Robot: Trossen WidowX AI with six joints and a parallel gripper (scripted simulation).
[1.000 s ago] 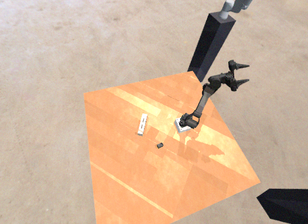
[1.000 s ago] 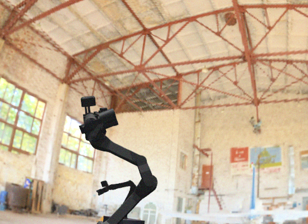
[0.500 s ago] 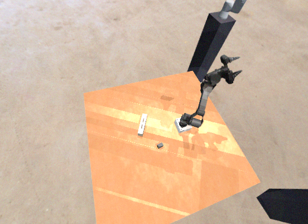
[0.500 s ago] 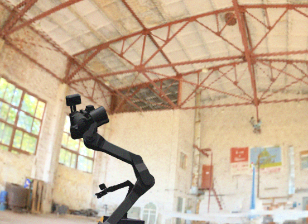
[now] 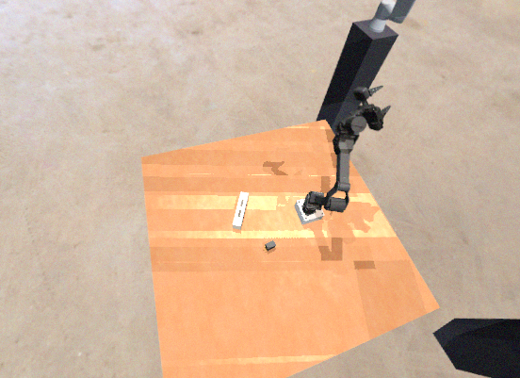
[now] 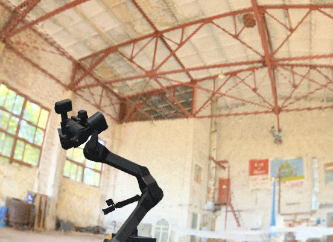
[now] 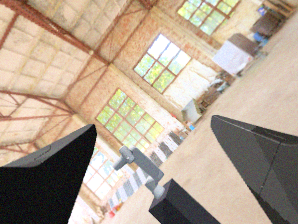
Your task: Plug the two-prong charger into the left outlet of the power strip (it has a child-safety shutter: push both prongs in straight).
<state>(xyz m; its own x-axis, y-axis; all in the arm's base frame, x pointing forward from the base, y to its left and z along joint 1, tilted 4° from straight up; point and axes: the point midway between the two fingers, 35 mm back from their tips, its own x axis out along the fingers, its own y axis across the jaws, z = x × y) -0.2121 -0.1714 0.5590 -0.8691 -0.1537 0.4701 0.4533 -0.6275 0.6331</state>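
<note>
Right now my gripper tip is 55 cm short of the grey charger, 24 cm to the right of it and 62 cm above it.
</note>
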